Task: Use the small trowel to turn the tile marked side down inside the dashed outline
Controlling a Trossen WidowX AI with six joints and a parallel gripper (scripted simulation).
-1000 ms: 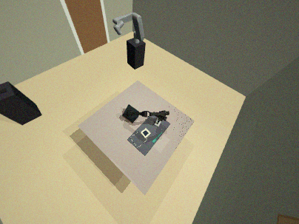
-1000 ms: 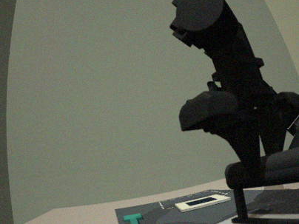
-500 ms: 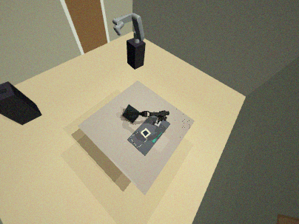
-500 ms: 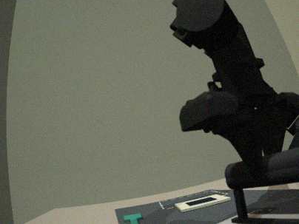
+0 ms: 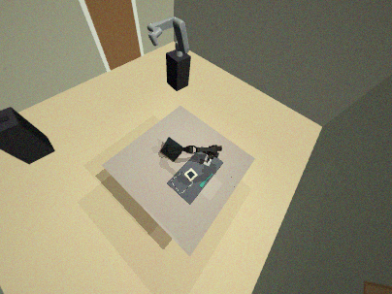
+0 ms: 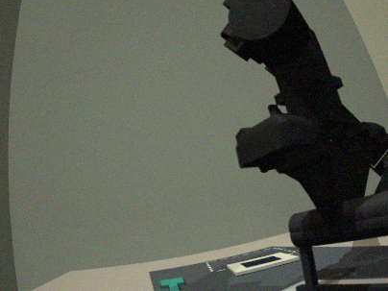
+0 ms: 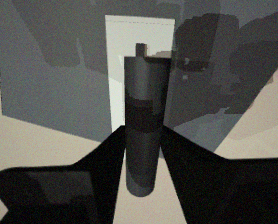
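My gripper tip is 40 mm short of the dark mat, 240 mm to the left of it and 80 mm above it. From my gripper tip the other things lie so: tile 10 mm ahead, 310 mm to the right, 60 mm below.
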